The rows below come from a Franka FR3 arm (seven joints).
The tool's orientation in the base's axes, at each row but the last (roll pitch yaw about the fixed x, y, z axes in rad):
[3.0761 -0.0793 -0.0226]
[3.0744 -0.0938 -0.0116]
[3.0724 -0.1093 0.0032]
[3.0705 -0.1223 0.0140]
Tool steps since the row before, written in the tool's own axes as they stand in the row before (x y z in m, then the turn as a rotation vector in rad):
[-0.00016 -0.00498 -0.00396 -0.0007 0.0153 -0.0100]
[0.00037 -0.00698 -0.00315 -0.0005 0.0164 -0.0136]
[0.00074 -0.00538 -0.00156 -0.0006 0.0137 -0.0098]
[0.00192 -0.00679 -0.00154 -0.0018 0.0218 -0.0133]
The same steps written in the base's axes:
[-0.00033 0.00524 0.00360 -0.0019 -0.0146 0.0109]
[0.00020 0.00717 0.00270 -0.0021 -0.0154 0.0146]
[0.00059 0.00548 0.00126 -0.0017 -0.0130 0.0106]
[0.00168 0.00691 0.00128 -0.0033 -0.0208 0.0145]

